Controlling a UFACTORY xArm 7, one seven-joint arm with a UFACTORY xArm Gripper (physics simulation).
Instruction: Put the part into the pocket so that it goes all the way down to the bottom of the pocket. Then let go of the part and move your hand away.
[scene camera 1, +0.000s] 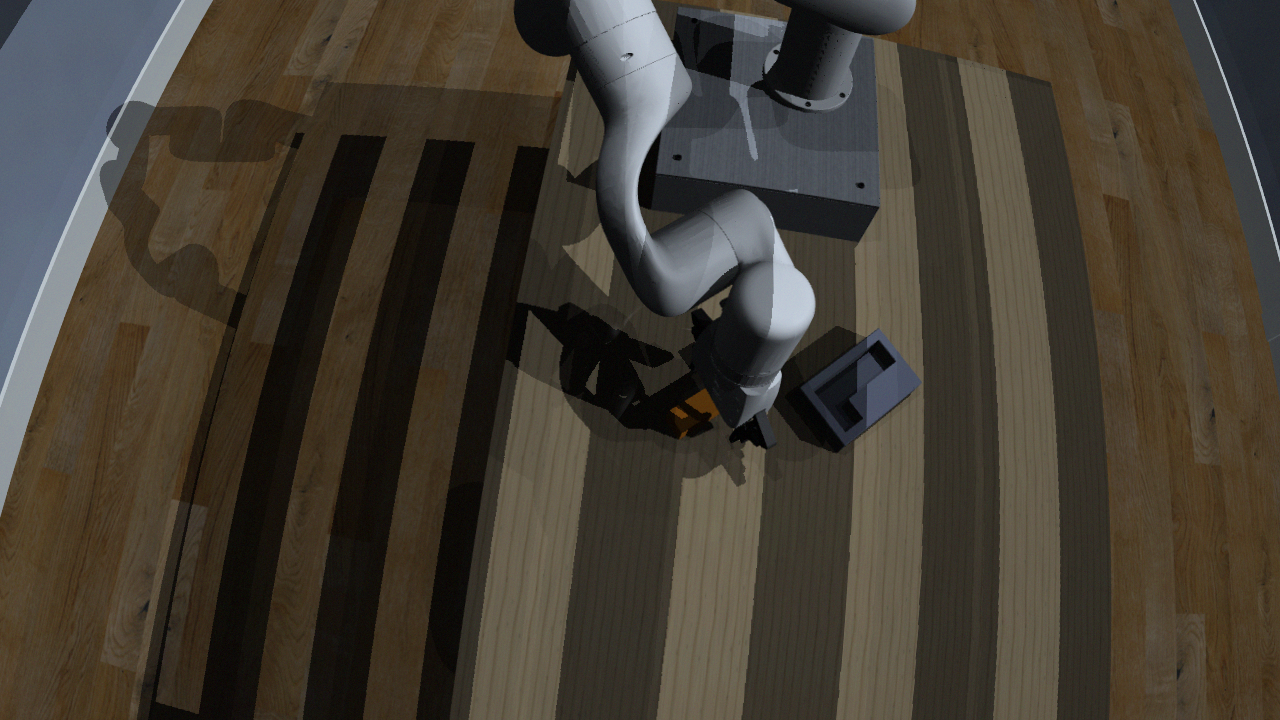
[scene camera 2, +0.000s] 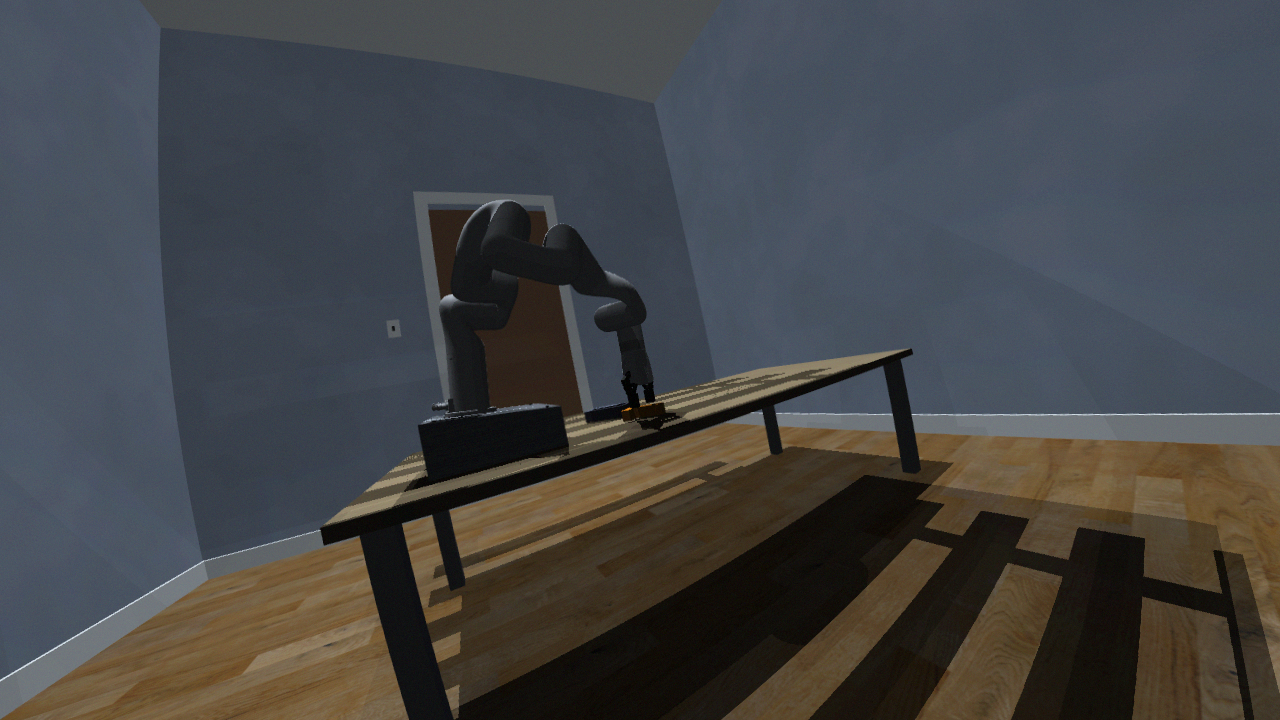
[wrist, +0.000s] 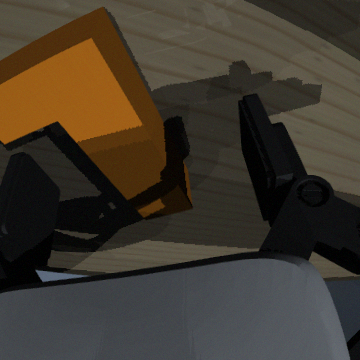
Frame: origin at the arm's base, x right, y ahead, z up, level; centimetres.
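Seen in the pictures: gripper, between the fingertips: (scene camera 1: 721, 399) (scene camera 2: 643, 404) (wrist: 134, 146); arm's base, origin of its link: (scene camera 1: 807, 77) (scene camera 2: 471, 413).
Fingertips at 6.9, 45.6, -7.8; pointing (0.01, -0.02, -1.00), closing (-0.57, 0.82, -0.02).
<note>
Offsets run from my fingertips to a thing's middle, as dx, dy, dz. Level surfaces: height alone.
The orange L-shaped part {+2.0, -1.3, -1.7} (scene camera 1: 693, 413) (scene camera 2: 644, 411) (wrist: 75, 95) lies on the table, partly under the gripper in the scene camera 1 view. In the wrist view one of its arms reaches down between the two fingers, and the rest runs off the left edge. My gripper (scene camera 1: 726, 380) (scene camera 2: 640, 402) (wrist: 134, 146) is wide open and low over the part, with nothing held. The block with the pocket {-17.3, -4.5, -1.4} (scene camera 1: 890, 389) (scene camera 2: 605, 412) is blue-grey and sits turned on the table, right of the gripper in the scene camera 1 view. Its pocket is empty and partly in shadow.
The robot's grey base box (scene camera 1: 778, 161) (scene camera 2: 492, 438) stands on the striped-lit table {dz -3.2} (scene camera 1: 716, 582) behind the part and the block. Dark shadows of the arm and gripper fall around the part. The table's long edge (scene camera 2: 716, 416) runs near the part in the scene camera 2 view.
</note>
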